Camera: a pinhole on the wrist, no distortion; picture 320 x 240 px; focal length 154.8 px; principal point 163.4 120.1 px. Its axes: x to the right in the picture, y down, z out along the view. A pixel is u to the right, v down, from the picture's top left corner.
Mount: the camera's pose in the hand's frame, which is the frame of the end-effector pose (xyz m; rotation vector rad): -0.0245 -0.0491 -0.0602 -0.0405 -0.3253 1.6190
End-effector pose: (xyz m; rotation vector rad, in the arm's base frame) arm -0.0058 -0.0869 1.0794 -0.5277 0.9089 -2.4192
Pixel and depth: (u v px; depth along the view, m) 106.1 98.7 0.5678
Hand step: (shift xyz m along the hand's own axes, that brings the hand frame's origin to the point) -0.0575 -0.3570 0.4659
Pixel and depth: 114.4 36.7 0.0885
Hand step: 0.0044 -0.0911 0.0309
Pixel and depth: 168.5 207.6 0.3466
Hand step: -0.2928 -0.1094 0.2279
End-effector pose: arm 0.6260 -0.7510 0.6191 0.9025 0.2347 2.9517
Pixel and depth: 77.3 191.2 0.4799
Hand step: -0.3239 -0.4083 0.3024
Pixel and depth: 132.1 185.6 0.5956
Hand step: -0.3921 -0.2869 0.4308
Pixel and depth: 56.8 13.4 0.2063
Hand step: 0.0792 -0.2211 0.1463
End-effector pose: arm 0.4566 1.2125 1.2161 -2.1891 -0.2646 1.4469
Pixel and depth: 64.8 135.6 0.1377
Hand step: -0.0615 -0.1611 0.0535
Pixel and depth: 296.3 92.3 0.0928
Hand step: -0.0353 0.0127 0.0461
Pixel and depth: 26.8 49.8 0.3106
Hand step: 0.0655 -0.3700 0.2234
